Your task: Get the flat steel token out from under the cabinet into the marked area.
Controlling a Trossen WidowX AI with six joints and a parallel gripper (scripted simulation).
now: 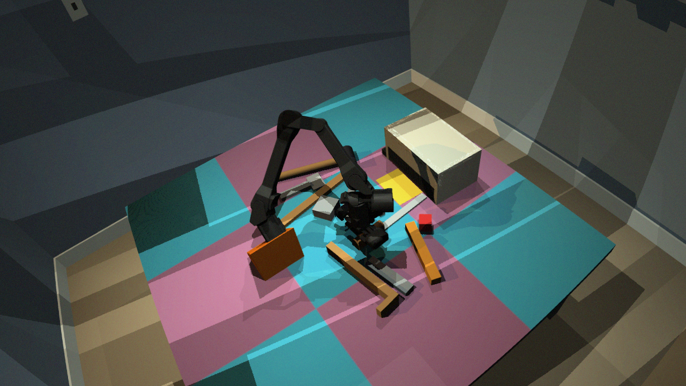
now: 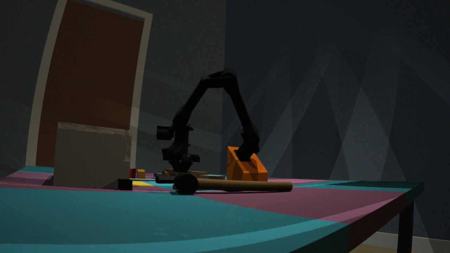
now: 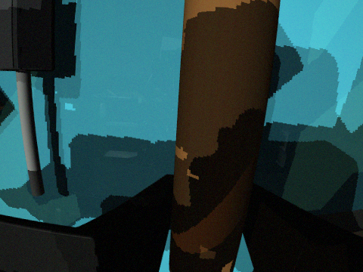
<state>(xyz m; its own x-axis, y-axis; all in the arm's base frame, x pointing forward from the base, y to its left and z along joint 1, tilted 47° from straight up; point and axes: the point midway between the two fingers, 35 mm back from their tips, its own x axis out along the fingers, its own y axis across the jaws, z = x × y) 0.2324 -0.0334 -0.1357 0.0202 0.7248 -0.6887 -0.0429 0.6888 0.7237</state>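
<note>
The small grey cube lies 120 mm ahead of my gripper tip and 60 mm to the left of it. Also, from my gripper tip: grey bar: 20 mm behind, 150 mm to the right; then screwdriver: 60 mm ahead, 90 mm to the left, 10 mm above; then grey block: 20 mm behind, 190 mm to the left, 10 mm above.
</note>
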